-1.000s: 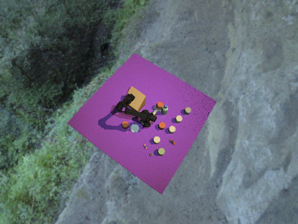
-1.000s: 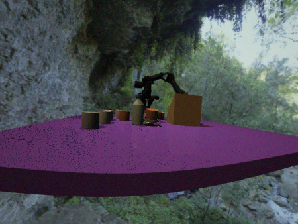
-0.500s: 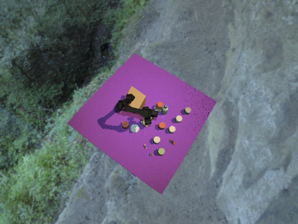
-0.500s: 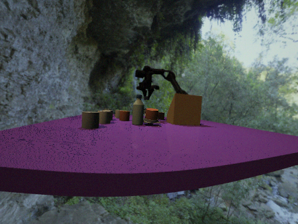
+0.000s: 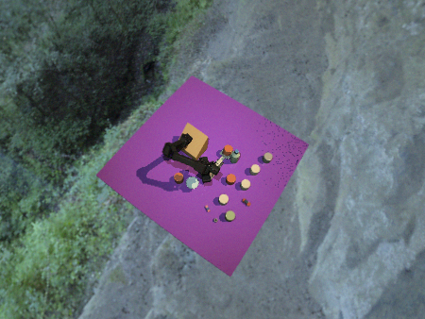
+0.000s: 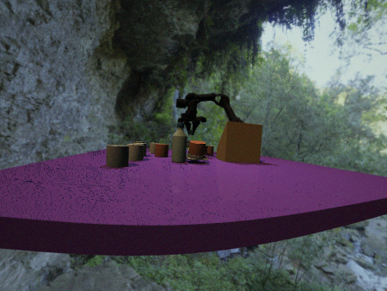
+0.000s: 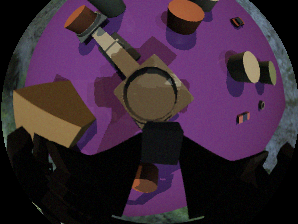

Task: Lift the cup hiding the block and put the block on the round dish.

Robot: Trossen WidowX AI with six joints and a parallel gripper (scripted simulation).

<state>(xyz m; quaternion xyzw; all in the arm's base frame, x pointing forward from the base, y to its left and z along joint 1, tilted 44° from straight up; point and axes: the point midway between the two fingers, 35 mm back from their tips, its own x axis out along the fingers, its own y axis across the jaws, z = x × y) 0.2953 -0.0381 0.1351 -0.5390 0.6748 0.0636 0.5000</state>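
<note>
Right now the round dish is 50 mm behind my gripper tip, 80 mm to the right of it and 140 mm below it. The rest, counted from my gripper tip: grey bottle 60 mm ahead, 290 mm to the left, 30 mm below; then balance beam 10 mm behind, 160 mm to the left, 100 mm below.
</note>
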